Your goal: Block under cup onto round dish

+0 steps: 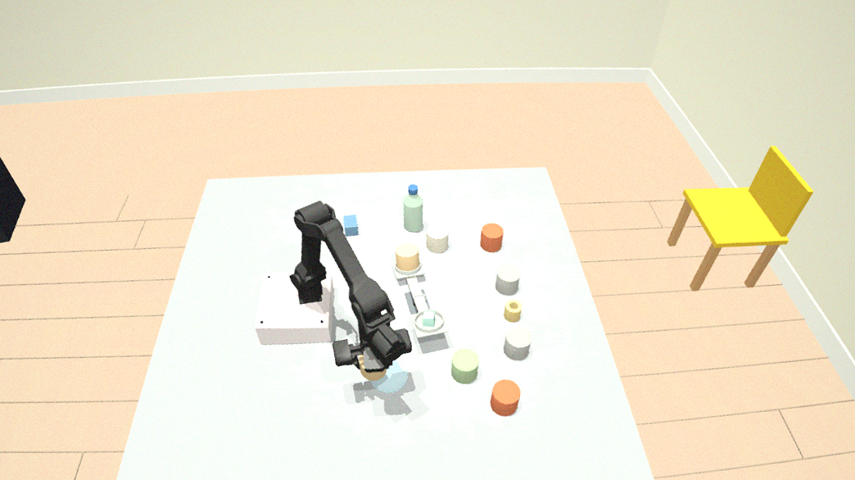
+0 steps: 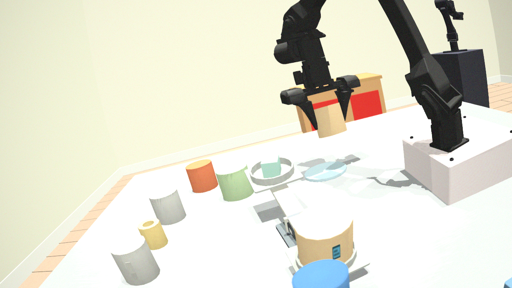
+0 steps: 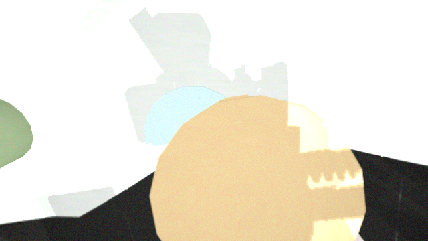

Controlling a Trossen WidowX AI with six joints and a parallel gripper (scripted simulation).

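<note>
The teal block lies 180 mm ahead of my gripper tip, 120 mm to the left of it and 10 mm below it. From my gripper tip the other things lie so: green cylinder: 260 mm ahead, 20 mm to the right, 60 mm below; balance: 180 mm ahead, 240 mm to the left, 60 mm below; pale blue round dish: 40 mm ahead, 20 mm to the left, 100 mm below.
</note>
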